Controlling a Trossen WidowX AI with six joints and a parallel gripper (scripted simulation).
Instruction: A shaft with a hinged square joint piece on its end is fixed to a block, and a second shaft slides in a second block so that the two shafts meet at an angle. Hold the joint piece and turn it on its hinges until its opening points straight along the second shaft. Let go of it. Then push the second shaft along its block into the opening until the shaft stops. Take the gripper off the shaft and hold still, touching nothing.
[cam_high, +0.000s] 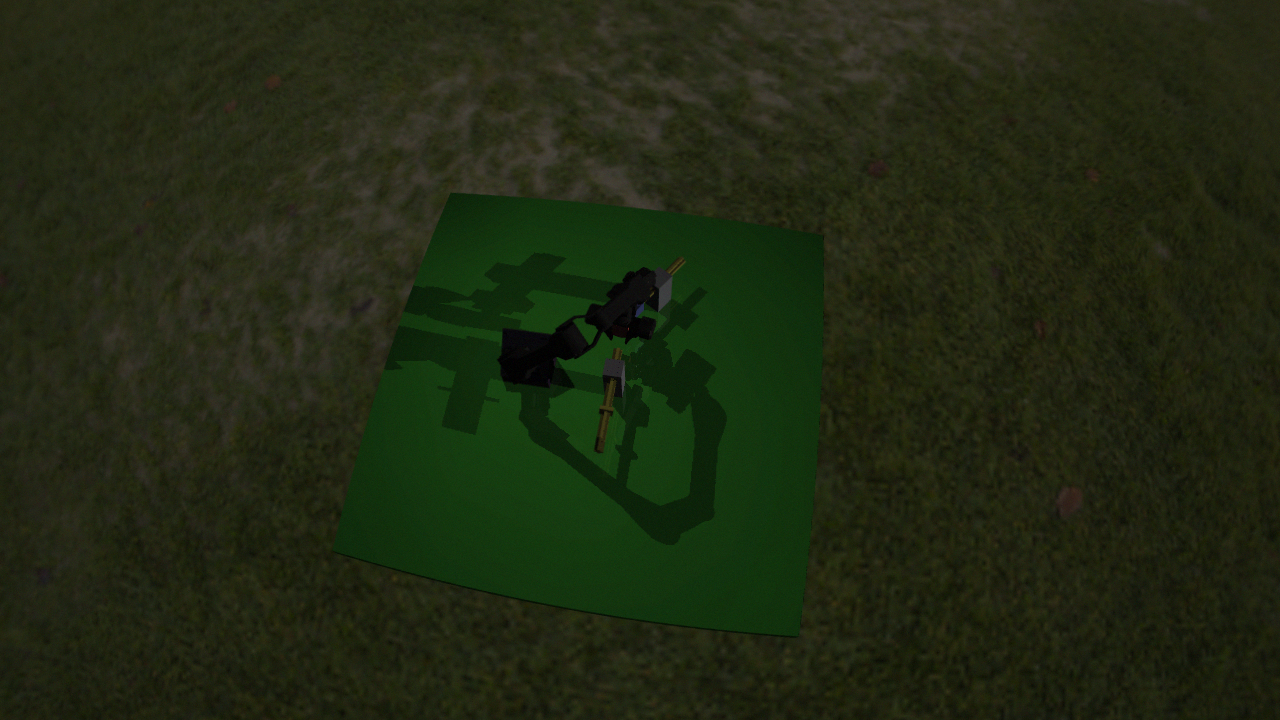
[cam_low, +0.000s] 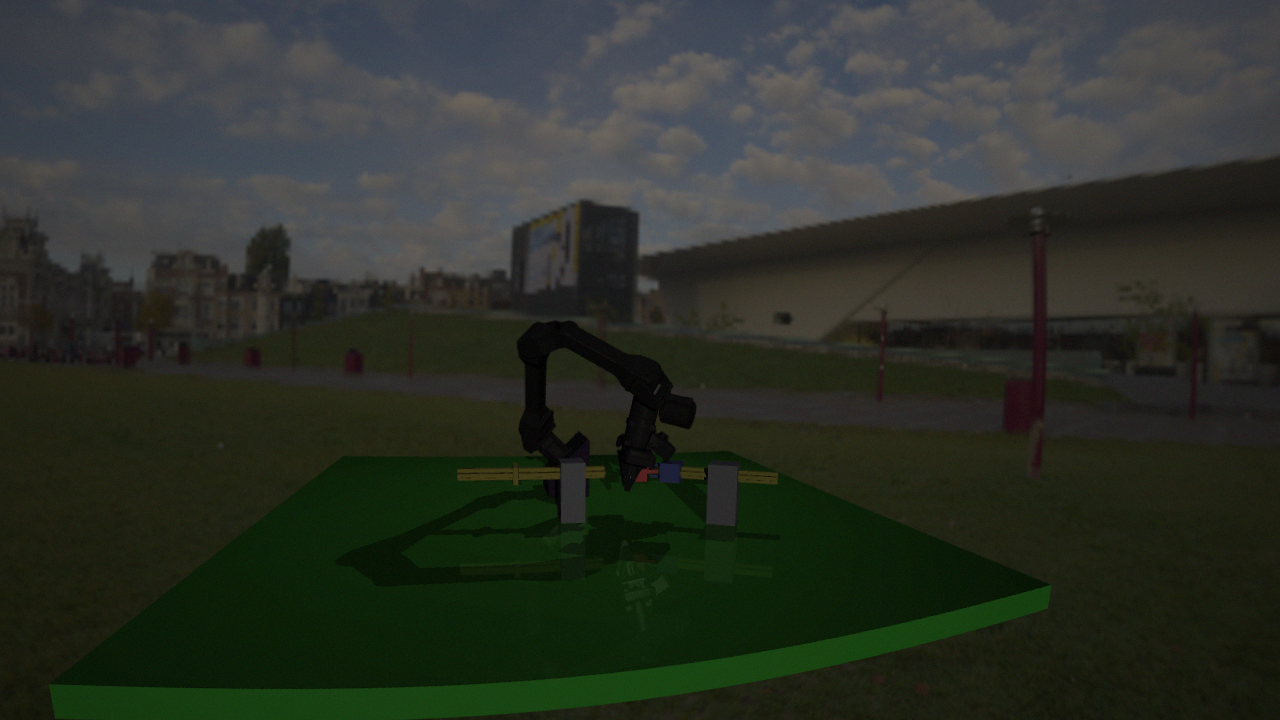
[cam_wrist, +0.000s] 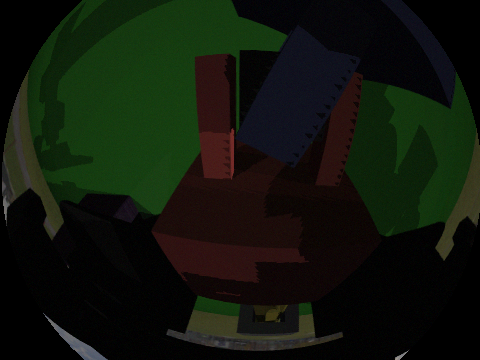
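My gripper tip is 4 cm below the red square joint piece and 3 cm to the right of it.
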